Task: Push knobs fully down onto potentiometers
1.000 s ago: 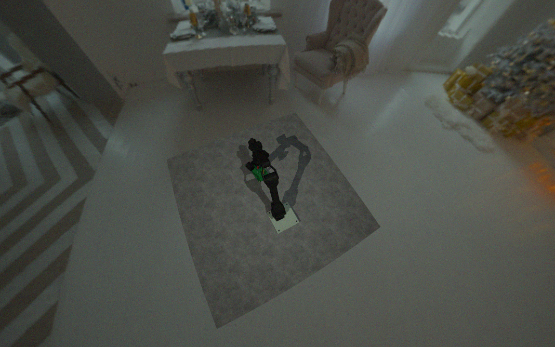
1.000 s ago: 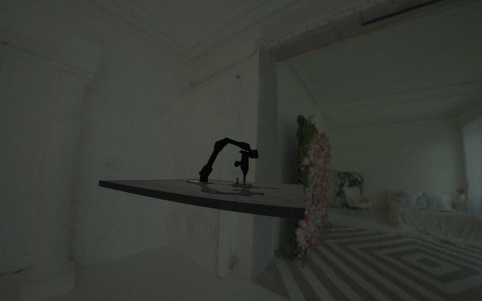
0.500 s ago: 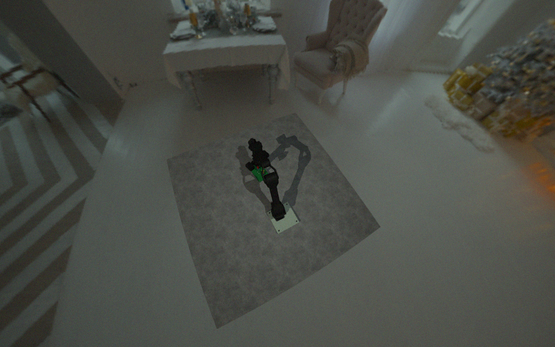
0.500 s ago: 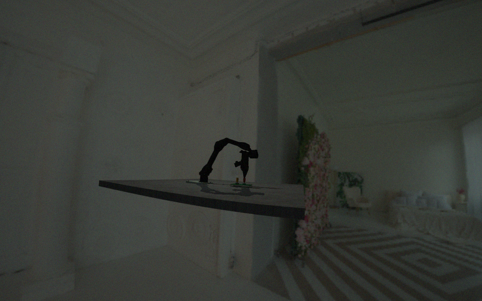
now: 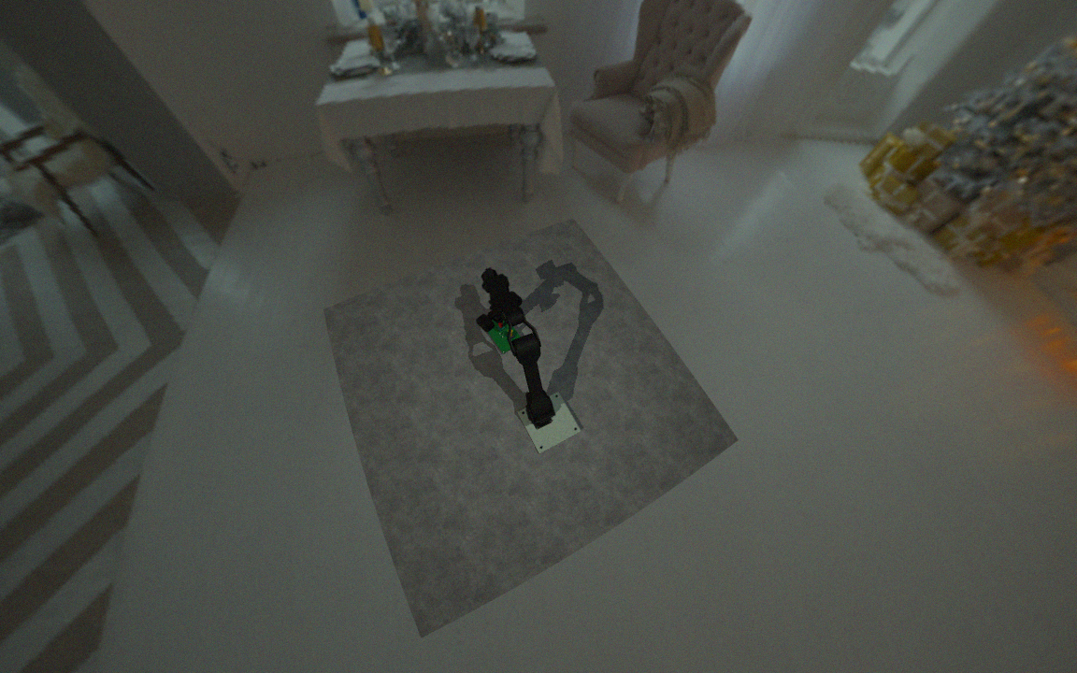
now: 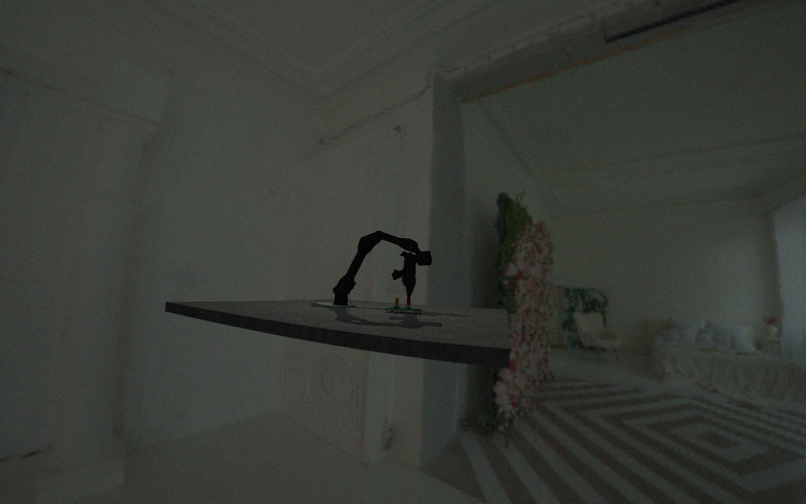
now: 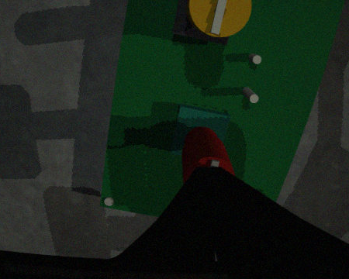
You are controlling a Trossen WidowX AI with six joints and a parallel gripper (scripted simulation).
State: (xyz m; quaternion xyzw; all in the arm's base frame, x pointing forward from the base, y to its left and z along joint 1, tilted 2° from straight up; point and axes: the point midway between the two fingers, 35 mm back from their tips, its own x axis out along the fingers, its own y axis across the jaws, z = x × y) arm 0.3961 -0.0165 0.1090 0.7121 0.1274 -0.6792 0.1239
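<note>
My gripper tip is 50 mm past the yellow knob, 20 mm to the left of it and 10 mm above it.
</note>
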